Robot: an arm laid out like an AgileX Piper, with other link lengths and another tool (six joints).
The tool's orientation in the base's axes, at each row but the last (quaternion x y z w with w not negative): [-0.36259, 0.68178, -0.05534, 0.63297]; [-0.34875, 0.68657, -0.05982, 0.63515]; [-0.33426, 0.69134, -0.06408, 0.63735]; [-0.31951, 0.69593, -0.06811, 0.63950]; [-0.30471, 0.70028, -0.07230, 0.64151]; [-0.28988, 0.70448, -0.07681, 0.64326]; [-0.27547, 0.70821, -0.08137, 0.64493]
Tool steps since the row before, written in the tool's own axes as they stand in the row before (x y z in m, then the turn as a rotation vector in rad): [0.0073, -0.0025, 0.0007, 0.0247, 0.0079, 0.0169]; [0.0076, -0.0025, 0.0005, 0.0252, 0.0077, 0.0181]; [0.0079, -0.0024, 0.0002, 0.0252, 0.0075, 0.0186]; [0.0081, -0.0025, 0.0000, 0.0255, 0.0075, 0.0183]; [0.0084, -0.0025, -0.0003, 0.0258, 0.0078, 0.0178]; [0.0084, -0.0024, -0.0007, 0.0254, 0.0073, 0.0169]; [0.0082, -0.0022, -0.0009, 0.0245, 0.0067, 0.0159]
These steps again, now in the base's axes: [0.0022, -0.0057, -0.0048, 0.0135, -0.0017, -0.0278]; [0.0018, -0.0059, -0.0051, 0.0147, -0.0017, -0.0283]; [0.0014, -0.0061, -0.0054, 0.0152, -0.0017, -0.0283]; [0.0011, -0.0063, -0.0056, 0.0150, -0.0019, -0.0285]; [0.0006, -0.0065, -0.0059, 0.0144, -0.0020, -0.0288]; [0.0000, -0.0064, -0.0060, 0.0137, -0.0024, -0.0281]; [-0.0004, -0.0061, -0.0059, 0.0129, -0.0027, -0.0269]
